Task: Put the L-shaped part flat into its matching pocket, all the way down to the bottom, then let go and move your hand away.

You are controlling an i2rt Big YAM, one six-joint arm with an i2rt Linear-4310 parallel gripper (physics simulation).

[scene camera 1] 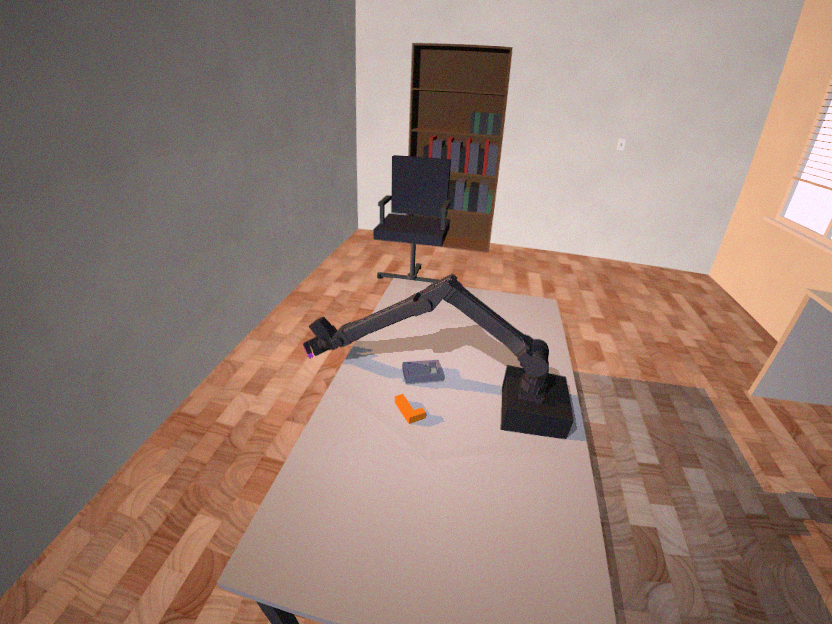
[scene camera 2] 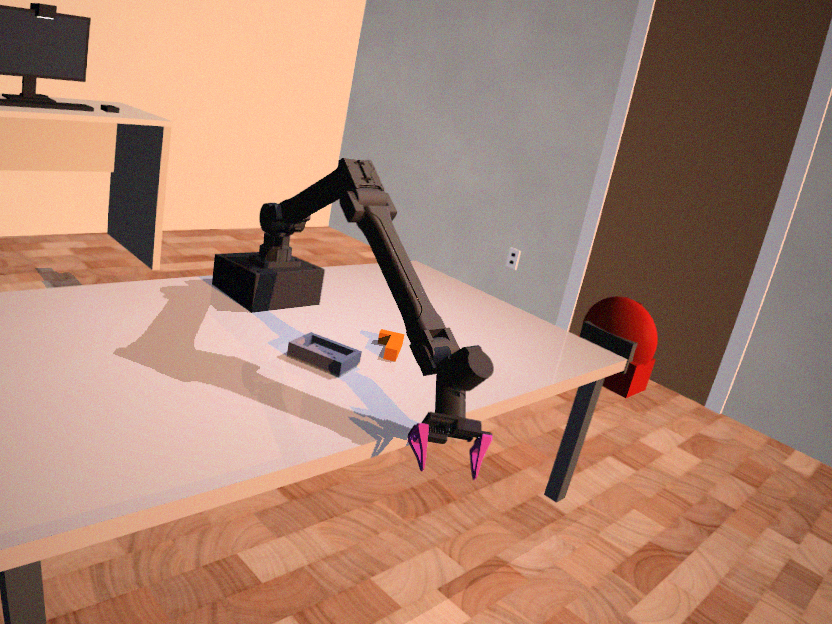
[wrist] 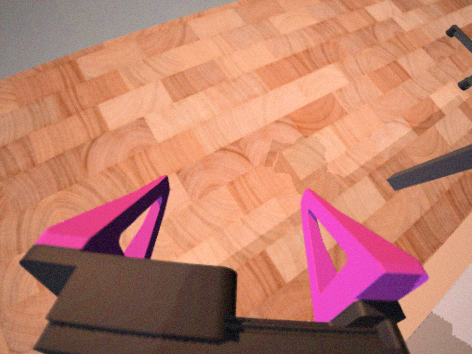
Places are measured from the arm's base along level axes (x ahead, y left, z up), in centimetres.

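Pixels of known places: gripper, fingertip midpoint: (scene camera 1: 315, 344) (scene camera 2: 448, 474) (wrist: 236, 188); arm's base at its link origin: (scene camera 1: 531, 389) (scene camera 2: 274, 263).
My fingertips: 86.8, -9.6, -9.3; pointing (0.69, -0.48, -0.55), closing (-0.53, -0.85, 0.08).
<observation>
Ahead of a thing's pixels: the offset from my fingertips to its top centre, as dx, dy, dz. Level surfaces: height alone.
The orange L-shaped part @(-48.4, +22.1, +2.5) (scene camera 1: 408, 410) (scene camera 2: 393, 345) lies on the table, apart from the tray. The grey tray with the pocket @(-47.3, +3.1, +3.2) (scene camera 1: 423, 379) (scene camera 2: 313, 355) stands close by it; small recessed shapes show inside, but their outline is too small to tell. My gripper (scene camera 2: 448, 474) (wrist: 236, 188) is open with its magenta fingers wide apart and nothing between them. It hangs out past the table's long edge, over the floor, away from both the part and the tray. In scene camera 1 the gripper (scene camera 1: 309, 356) shows small at the left. The part and the tray do not show in the wrist view.
The table @(dz -0.5) (scene camera 1: 416, 523) (scene camera 2: 168, 463) carries the arm's black base (scene camera 1: 536, 413) (scene camera 2: 268, 285). An office chair (scene camera 1: 411, 227) stands beyond the table's far end. A red ball (scene camera 2: 621, 325) is beyond the other end. A table leg (wrist: 430, 168) shows at the right in the wrist view.
</observation>
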